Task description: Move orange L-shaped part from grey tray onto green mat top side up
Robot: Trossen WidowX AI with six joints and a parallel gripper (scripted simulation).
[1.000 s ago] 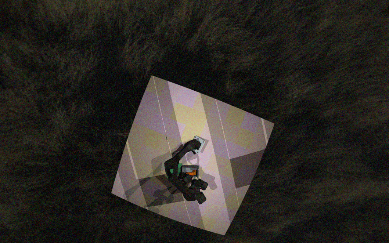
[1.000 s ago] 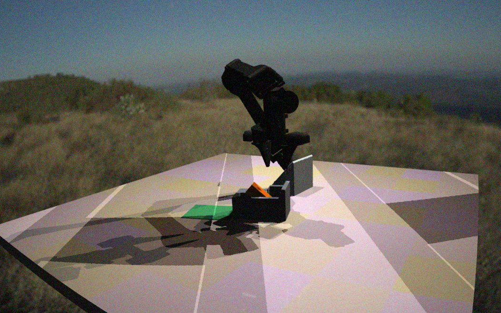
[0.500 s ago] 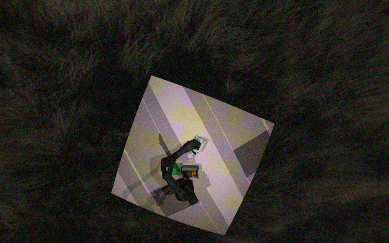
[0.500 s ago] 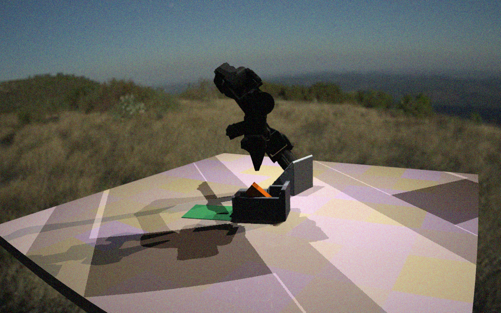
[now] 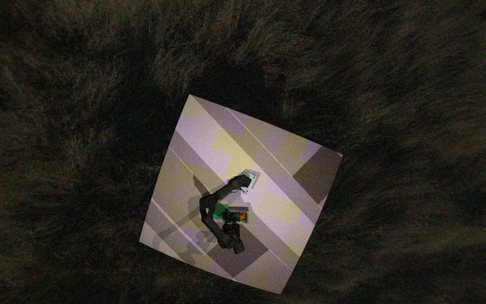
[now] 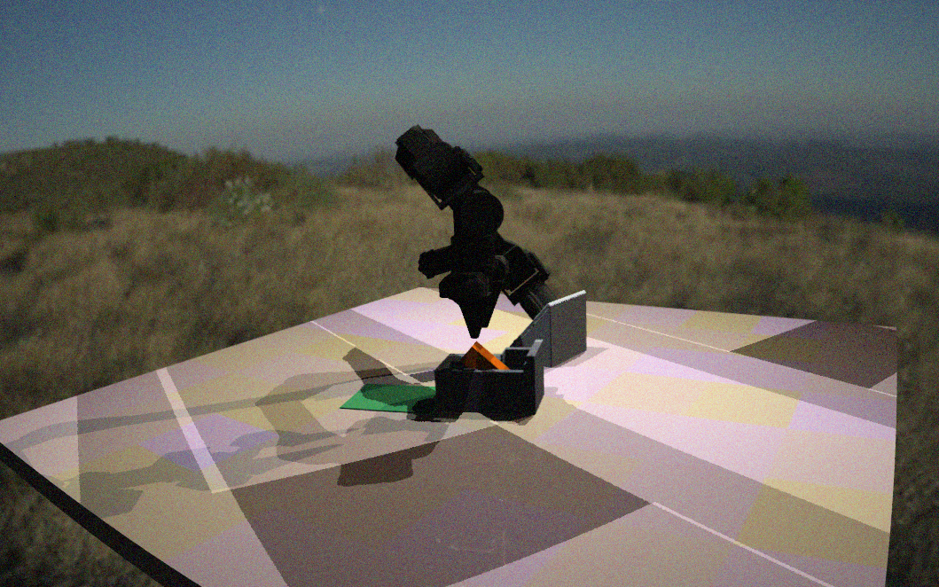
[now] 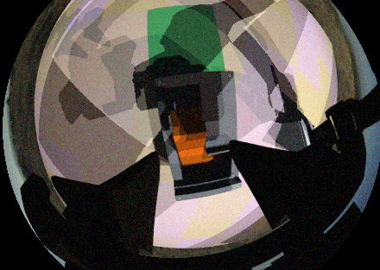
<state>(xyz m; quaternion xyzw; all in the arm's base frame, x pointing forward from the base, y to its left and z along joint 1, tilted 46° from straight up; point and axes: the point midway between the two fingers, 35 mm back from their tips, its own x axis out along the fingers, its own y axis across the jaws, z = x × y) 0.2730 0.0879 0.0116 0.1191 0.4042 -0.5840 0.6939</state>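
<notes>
Now: gripper tip 7 cm above the orange L-shaped part, 3 cm past it and 2 cm to the right of it. Round my gripper tip: green mat: 14 cm to the right, 13 cm below, 5 cm ahead.
</notes>
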